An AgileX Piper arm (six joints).
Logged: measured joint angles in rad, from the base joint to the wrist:
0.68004, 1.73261, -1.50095, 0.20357, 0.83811, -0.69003
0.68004, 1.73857, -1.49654, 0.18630, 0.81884, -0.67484
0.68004, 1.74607, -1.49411, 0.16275, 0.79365, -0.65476
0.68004, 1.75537, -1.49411, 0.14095, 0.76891, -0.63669
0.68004, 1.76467, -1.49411, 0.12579, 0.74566, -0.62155
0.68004, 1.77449, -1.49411, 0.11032, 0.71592, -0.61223
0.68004, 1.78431, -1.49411, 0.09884, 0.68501, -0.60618
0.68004, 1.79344, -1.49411, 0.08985, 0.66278, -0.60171
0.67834, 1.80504, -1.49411, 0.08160, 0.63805, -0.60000
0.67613, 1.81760, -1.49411, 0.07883, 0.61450, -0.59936
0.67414, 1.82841, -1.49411, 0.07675, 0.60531, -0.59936
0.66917, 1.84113, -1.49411, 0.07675, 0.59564, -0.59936
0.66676, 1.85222, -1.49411, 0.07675, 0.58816, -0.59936
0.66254, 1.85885, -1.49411, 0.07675, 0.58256, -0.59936
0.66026, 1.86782, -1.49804, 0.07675, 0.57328, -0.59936
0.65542, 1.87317, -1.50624, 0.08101, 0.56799, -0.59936
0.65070, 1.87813, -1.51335, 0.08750, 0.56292, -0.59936
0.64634, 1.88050, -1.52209, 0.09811, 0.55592, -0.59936
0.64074, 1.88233, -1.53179, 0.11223, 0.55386, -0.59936
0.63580, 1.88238, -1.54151, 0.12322, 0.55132, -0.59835
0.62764, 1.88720, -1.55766, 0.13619, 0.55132, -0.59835
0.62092, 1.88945, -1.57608, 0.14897, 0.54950, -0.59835
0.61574, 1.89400, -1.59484, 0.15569, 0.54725, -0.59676
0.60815, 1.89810, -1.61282, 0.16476, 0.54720, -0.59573
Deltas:
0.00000, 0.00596, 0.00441, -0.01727, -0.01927, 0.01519
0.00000, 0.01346, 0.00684, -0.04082, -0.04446, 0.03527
0.00000, 0.02276, 0.00684, -0.06262, -0.06920, 0.05334
0.00000, 0.03206, 0.00684, -0.07778, -0.09245, 0.06848
0.00000, 0.04188, 0.00684, -0.09325, -0.12219, 0.07780
0.00000, 0.05170, 0.00684, -0.10473, -0.15310, 0.08385
0.00000, 0.06083, 0.00684, -0.11372, -0.17533, 0.08832
-0.00170, 0.07243, 0.00684, -0.12197, -0.20006, 0.09003
-0.00391, 0.08499, 0.00684, -0.12474, -0.22361, 0.09067
-0.00590, 0.09580, 0.00684, -0.12682, -0.23280, 0.09067
-0.01087, 0.10852, 0.00684, -0.12682, -0.24247, 0.09067
-0.01328, 0.11961, 0.00684, -0.12682, -0.24995, 0.09067
-0.01750, 0.12624, 0.00684, -0.12682, -0.25555, 0.09067
-0.01978, 0.13521, 0.00291, -0.12682, -0.26483, 0.09067
-0.02462, 0.14056, -0.00529, -0.12256, -0.27012, 0.09067
-0.02934, 0.14552, -0.01240, -0.11607, -0.27519, 0.09067
-0.03370, 0.14789, -0.02114, -0.10546, -0.28219, 0.09067
-0.03930, 0.14972, -0.03084, -0.09134, -0.28425, 0.09067
-0.04424, 0.14977, -0.04056, -0.08035, -0.28679, 0.09168
-0.05240, 0.15459, -0.05671, -0.06738, -0.28679, 0.09168
-0.05912, 0.15684, -0.07513, -0.05460, -0.28861, 0.09168
-0.06430, 0.16139, -0.09389, -0.04788, -0.29086, 0.09327
-0.07189, 0.16549, -0.11187, -0.03881, -0.29091, 0.09430

